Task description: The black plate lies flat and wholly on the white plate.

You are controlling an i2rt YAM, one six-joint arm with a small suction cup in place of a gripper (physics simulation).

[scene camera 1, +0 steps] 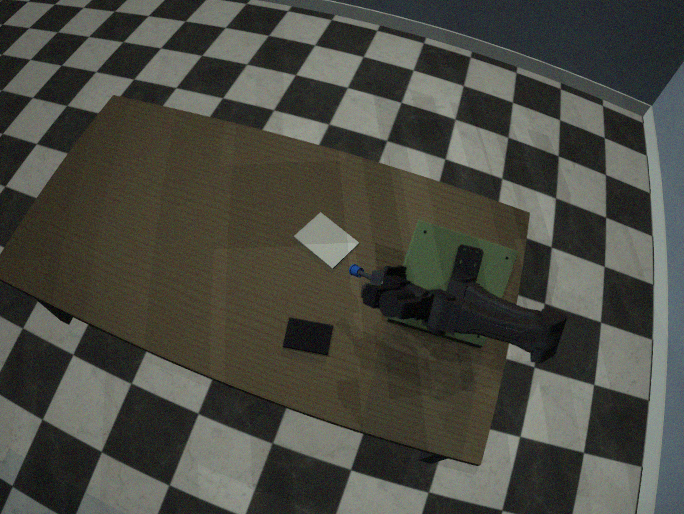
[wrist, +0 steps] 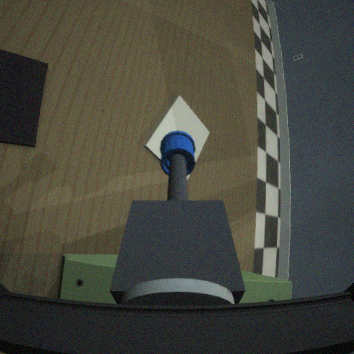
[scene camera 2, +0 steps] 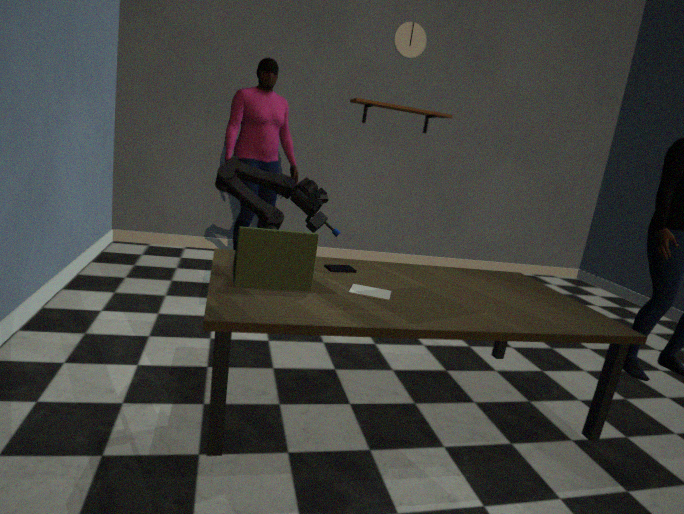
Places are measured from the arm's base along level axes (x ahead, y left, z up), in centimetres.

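Pixels of known places: end effector, tool point: [scene camera 1: 353, 269] [wrist: 177, 146] [scene camera 2: 338, 234]; arm's base, origin of the base link: [scene camera 1: 462, 281] [scene camera 2: 269, 245].
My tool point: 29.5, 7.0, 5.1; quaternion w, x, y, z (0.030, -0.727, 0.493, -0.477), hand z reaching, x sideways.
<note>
For each thing: its top centre in the pictures, then the offset to it from my tool point, as dx, dy, dz. Level surfaces: height alone.
- black plate, middle of its top: [wrist: 6, 93] [scene camera 1: 308, 335] [scene camera 2: 340, 267] +7.9, +14.2, -18.2
- white plate, middle of its top: [wrist: 182, 137] [scene camera 1: 326, 239] [scene camera 2: 370, 291] +11.0, -17.1, -18.6
- wooden table, its level: dz -19.2
The black plate [scene camera 1: 307, 336] [scene camera 2: 340, 268] [wrist: 19, 99] lies flat on the wooden table, apart from the white plate. The white plate [scene camera 1: 326, 240] [scene camera 2: 370, 291] [wrist: 181, 119] also lies flat on the table; in the wrist view the cup hides part of its near side. My blue suction cup [scene camera 1: 355, 270] [scene camera 2: 336, 232] [wrist: 178, 150] is tilted outward, high above the table, and carries nothing. It touches neither plate. I report the cup as open.
A green block [scene camera 1: 431, 254] [scene camera 2: 276, 259] [wrist: 90, 280] stands at the arm's base on the wooden table [scene camera 1: 182, 221] [scene camera 2: 442, 309] [wrist: 100, 115]. A person in pink [scene camera 2: 259, 121] stands behind the table; another person [scene camera 2: 663, 232] stands at the right in scene camera 2.
</note>
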